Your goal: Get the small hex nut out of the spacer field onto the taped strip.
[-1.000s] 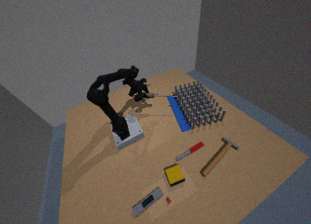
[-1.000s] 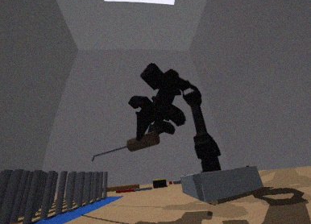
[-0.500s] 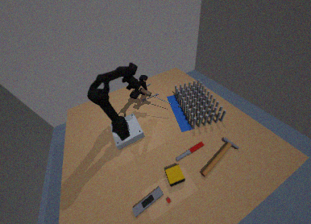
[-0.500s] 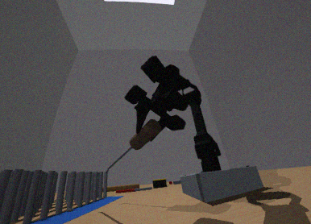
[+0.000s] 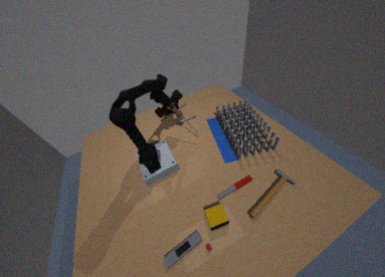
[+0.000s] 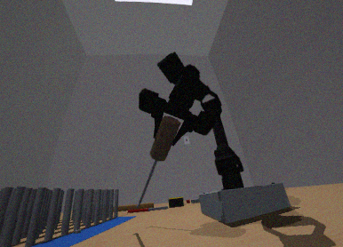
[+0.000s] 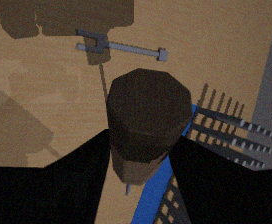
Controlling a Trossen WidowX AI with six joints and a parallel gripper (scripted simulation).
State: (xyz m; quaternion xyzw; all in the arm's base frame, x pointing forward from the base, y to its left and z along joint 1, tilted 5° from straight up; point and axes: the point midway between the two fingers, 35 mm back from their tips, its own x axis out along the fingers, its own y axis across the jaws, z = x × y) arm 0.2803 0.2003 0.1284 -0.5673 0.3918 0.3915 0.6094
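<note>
Right now my gripper tip is 2 cm short of the hook tool, 8 cm to the left of it and 6 cm above it. From my gripper tip the other things lie so: yellow block (17 cm behind, 58 cm to the right, 16 cm below); red-and-grey screwdriver (1 cm behind, 53 cm to the right, 18 cm below); blue taped strip (17 cm ahead, 23 cm to the right, 18 cm below).
</note>
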